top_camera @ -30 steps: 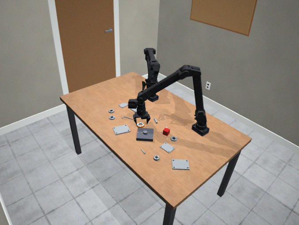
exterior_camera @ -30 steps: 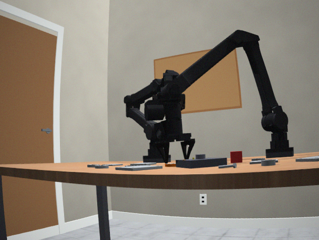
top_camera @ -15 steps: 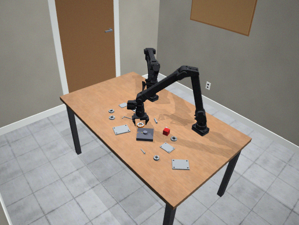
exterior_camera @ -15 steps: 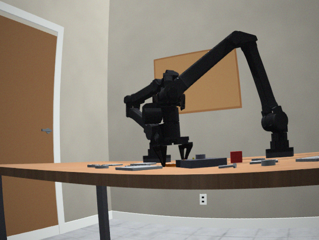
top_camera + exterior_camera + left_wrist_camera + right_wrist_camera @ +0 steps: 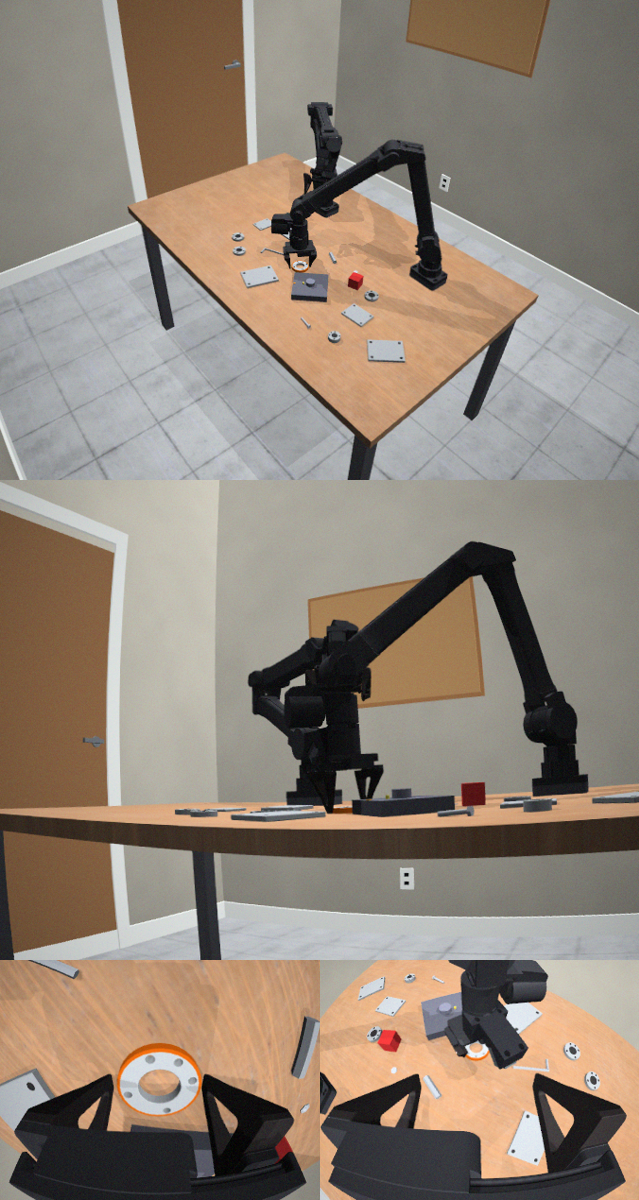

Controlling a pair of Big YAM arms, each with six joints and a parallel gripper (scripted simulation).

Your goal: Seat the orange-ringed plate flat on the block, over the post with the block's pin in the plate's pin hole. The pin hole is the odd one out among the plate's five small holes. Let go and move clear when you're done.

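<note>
Now: left hand 10 cm to the right of the dark grey block, 7 cm short of it and 1 cm below it. The rest, counted from my left hand: red cube (20 cm to the left, 10 cm behind, 1 cm above); then bolt (26 cm to the left, 17 cm ahead).
</note>
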